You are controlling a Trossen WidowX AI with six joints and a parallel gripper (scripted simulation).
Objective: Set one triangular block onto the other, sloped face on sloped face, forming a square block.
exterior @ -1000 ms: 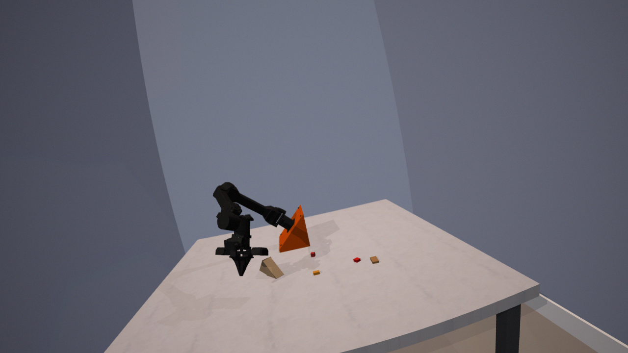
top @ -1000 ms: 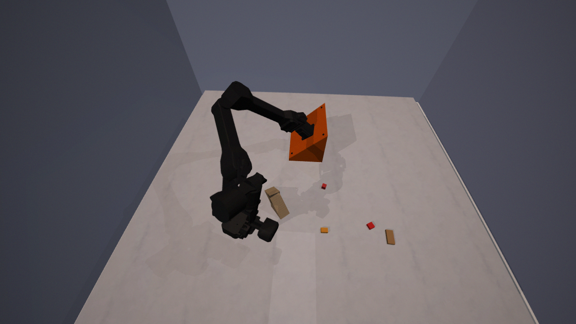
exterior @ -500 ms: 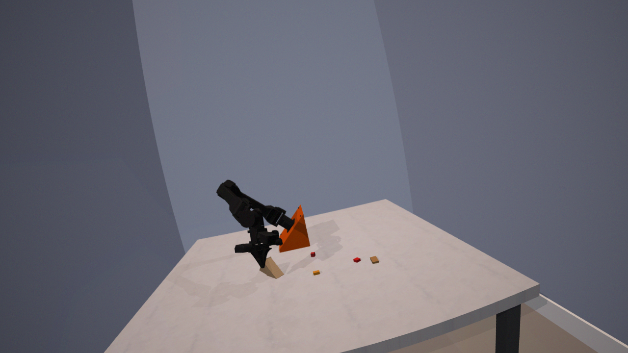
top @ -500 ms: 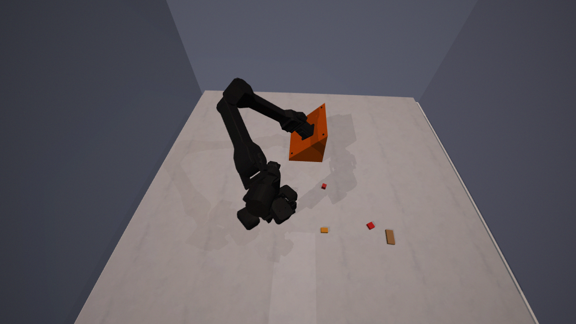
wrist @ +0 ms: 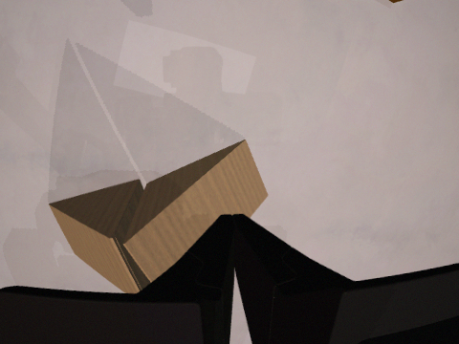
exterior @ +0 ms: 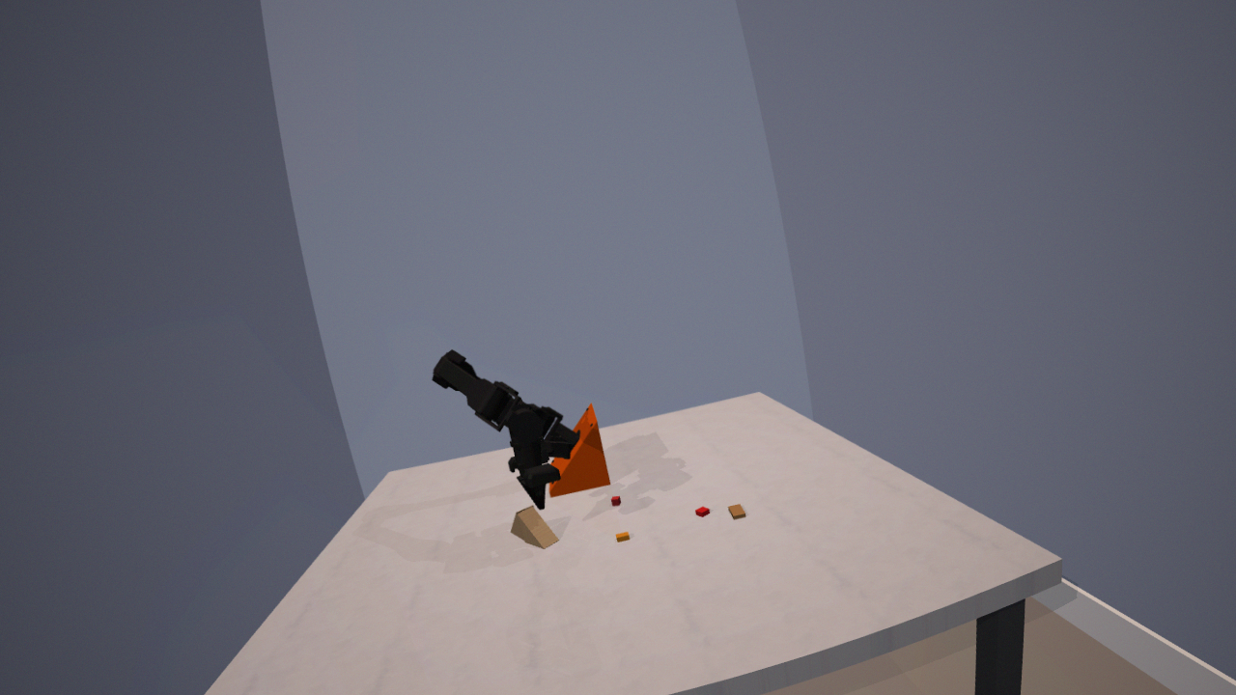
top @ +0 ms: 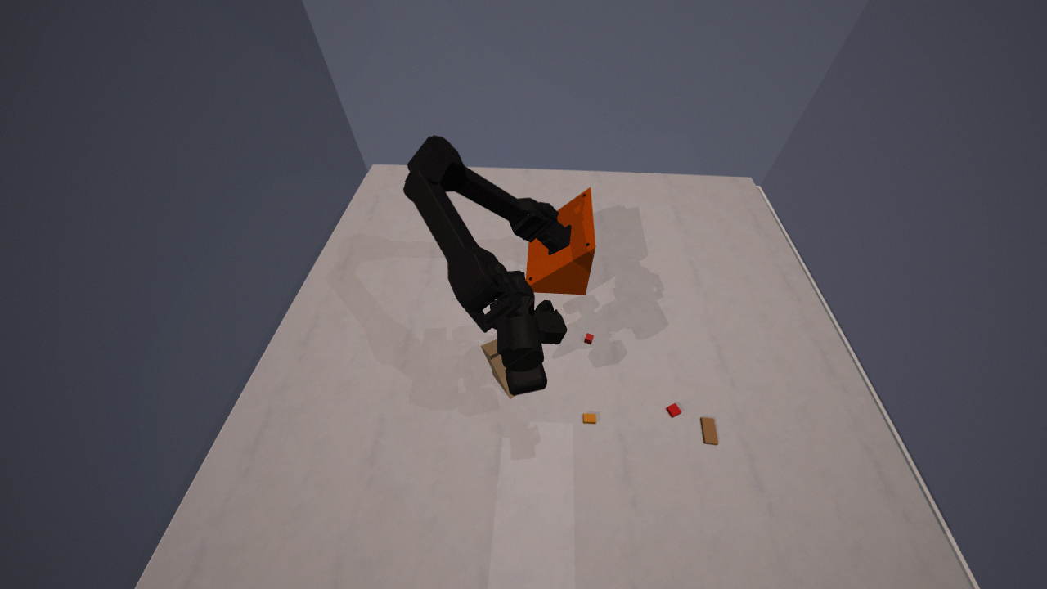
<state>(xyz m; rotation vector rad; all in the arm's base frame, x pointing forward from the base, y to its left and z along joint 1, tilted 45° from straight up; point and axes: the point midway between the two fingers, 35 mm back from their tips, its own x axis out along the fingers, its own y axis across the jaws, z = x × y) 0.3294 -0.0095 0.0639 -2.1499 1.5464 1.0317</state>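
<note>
Right now my gripper tip is 10 mm past the triangular block, 30 mm to the left of it and 50 mm above it. From my gripper tip the other things lie so: small orange piece: 60 mm ahead, 150 mm to the left, 70 mm below; then flat tan piece: 50 mm ahead, 380 mm to the left, 70 mm below.
</note>
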